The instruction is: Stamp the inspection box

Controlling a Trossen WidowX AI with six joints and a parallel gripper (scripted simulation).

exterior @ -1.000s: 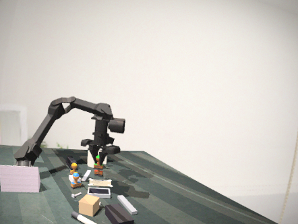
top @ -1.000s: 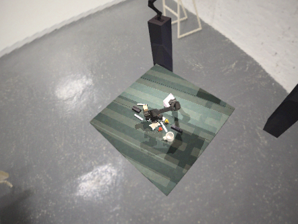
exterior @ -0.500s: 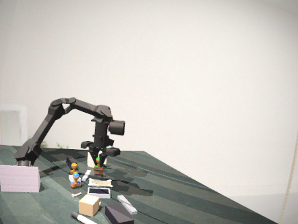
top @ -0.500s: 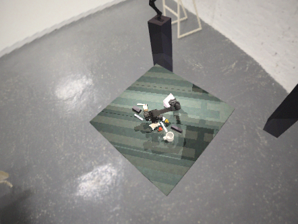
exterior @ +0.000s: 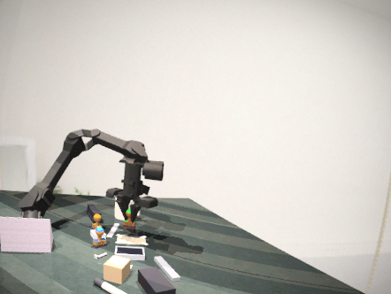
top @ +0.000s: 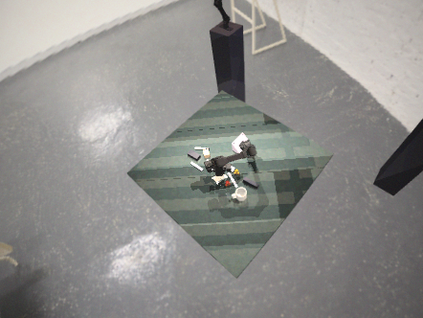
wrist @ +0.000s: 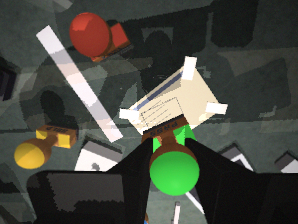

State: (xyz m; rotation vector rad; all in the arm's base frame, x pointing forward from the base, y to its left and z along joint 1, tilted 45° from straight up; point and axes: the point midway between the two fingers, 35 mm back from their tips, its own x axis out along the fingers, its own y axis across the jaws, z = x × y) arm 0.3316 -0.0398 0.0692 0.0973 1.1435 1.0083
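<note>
Right now the cream card is 7 cm below my gripper tip, 1 cm to the right of it and 1 cm ahead of it. The rest, counted from my gripper tip: pass stamp: right at my gripper tip; then red-knobbed stamp: 9 cm to the left, 5 cm below, 3 cm ahead; then blue-knobbed stamp: 11 cm behind, 5 cm below, 4 cm to the right.
</note>
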